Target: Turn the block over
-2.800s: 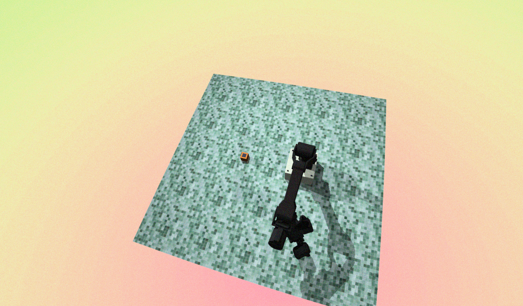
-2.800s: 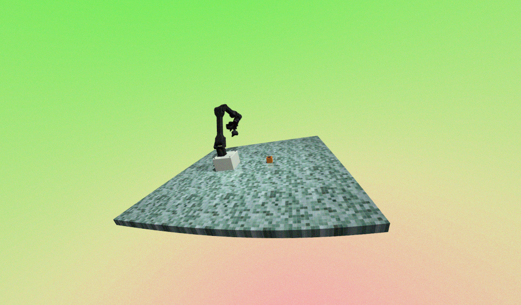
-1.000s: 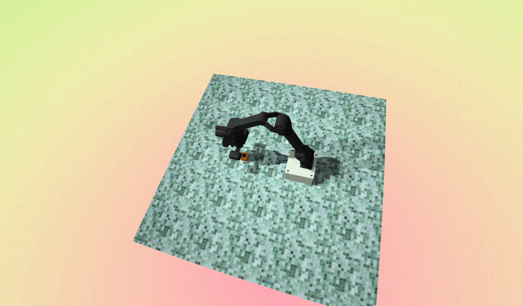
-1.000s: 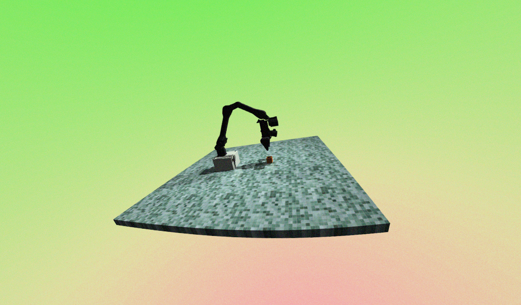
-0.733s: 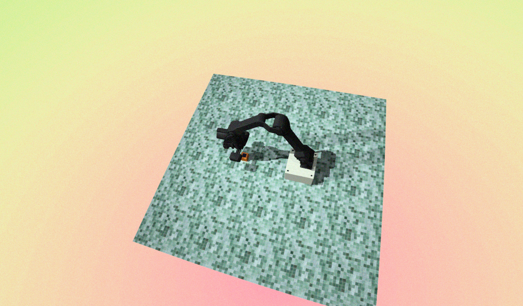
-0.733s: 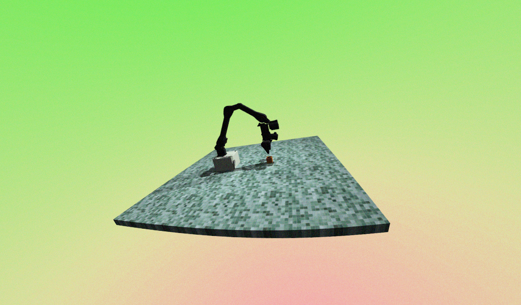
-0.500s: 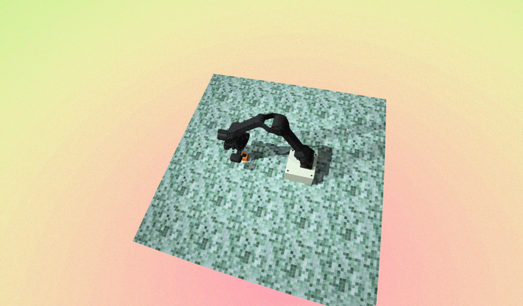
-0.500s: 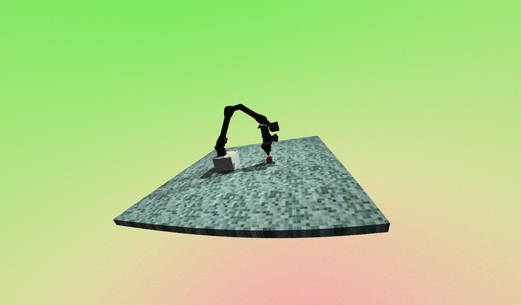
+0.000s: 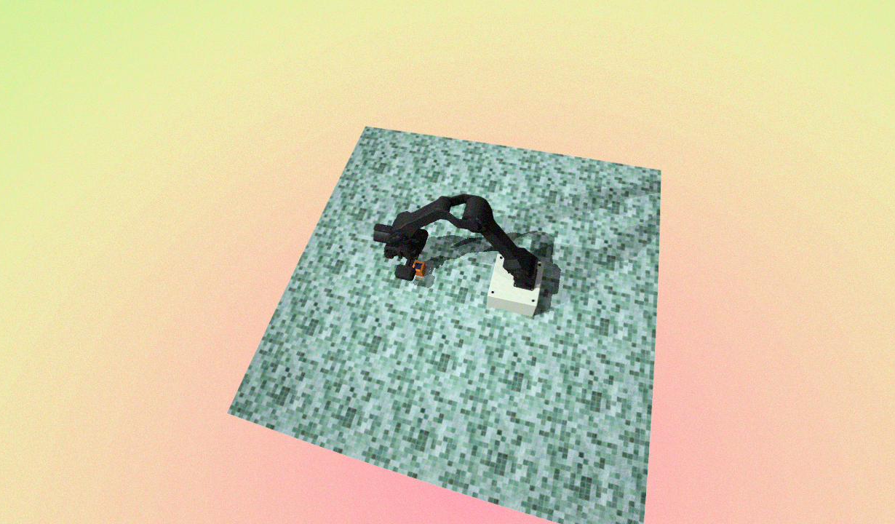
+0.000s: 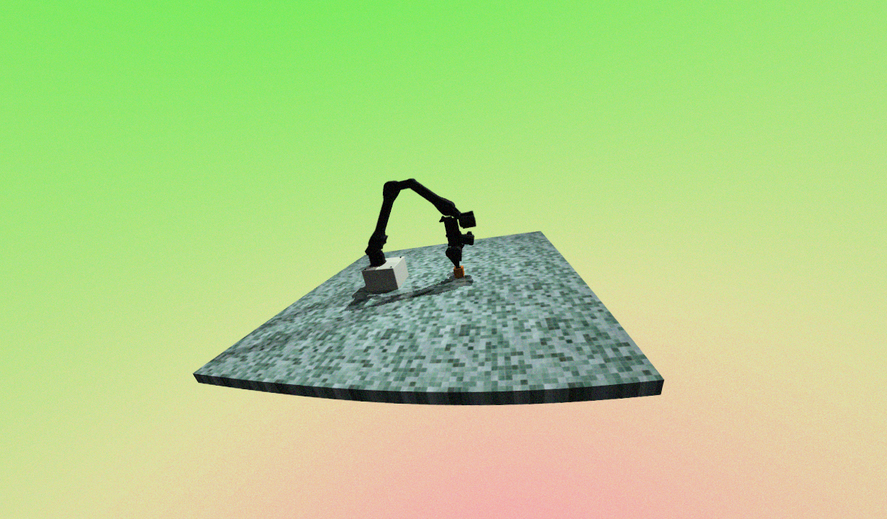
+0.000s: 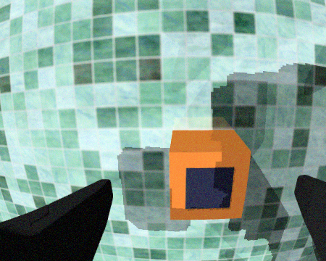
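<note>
Now: the block 2 cm below my gripper tip and 1 cm behind it.
</note>
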